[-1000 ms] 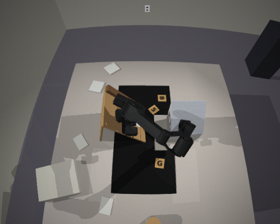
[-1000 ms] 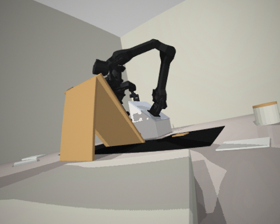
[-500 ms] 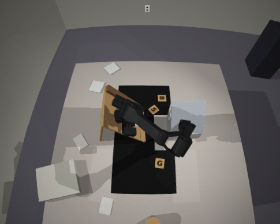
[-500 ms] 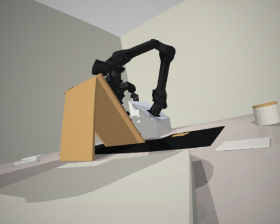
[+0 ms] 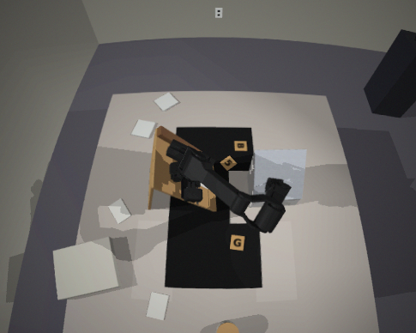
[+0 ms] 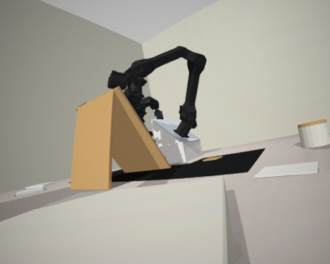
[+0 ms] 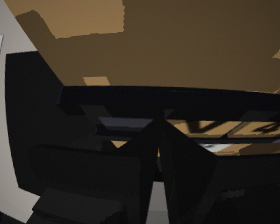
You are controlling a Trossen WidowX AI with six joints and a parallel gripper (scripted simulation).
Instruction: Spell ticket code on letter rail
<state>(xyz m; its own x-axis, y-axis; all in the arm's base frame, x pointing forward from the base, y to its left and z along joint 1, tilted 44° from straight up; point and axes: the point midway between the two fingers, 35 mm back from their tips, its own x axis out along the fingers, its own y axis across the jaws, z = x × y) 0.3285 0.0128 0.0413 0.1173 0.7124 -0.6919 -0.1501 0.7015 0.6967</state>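
Now: gripper tip 20 mm short of the tile marked 4 and 100 mm to the left of it. From my gripper tip the other things lie so: black mat (130 mm behind, 30 mm to the right, 160 mm below); then white ticket (40 mm behind, 70 mm to the right, 80 mm below); then v tile (10 mm ahead, 30 mm to the right).
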